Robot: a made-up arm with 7 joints. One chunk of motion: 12 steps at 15 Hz.
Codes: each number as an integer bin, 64 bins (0 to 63) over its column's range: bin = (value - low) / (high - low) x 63, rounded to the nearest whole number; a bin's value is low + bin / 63 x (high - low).
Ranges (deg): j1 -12..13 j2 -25..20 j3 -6..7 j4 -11..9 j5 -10..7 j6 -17..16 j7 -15..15
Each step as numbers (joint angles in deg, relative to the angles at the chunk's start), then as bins.
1 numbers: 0.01 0.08 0.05 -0.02 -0.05 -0.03 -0.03
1 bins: 30 35 29 35 37 32 31
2 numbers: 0.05 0.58 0.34 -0.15 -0.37 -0.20 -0.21
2 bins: 30 36 31 34 36 32 31
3 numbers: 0.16 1.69 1.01 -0.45 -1.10 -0.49 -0.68
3 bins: 31 37 34 33 33 32 30
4 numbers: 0.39 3.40 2.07 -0.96 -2.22 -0.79 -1.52
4 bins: 31 40 39 32 29 31 28
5 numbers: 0.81 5.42 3.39 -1.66 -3.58 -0.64 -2.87
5 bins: 32 43 46 29 24 31 25
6 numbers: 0.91 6.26 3.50 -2.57 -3.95 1.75 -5.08
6 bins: 33 44 46 27 22 36 21
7 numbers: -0.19 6.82 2.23 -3.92 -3.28 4.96 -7.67
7 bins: 30 45 40 22 25 42 15
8 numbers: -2.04 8.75 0.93 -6.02 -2.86 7.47 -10.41
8 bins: 25 47 34 16 26 47 10
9 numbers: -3.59 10.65 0.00 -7.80 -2.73 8.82 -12.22
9 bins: 21 50 29 10 27 49 6
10 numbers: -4.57 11.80 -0.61 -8.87 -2.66 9.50 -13.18
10 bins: 19 52 26 7 27 51 4
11 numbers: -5.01 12.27 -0.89 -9.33 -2.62 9.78 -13.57
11 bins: 18 52 25 5 27 51 3
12 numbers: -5.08 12.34 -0.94 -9.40 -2.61 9.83 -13.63
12 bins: 17 52 25 5 27 51 3
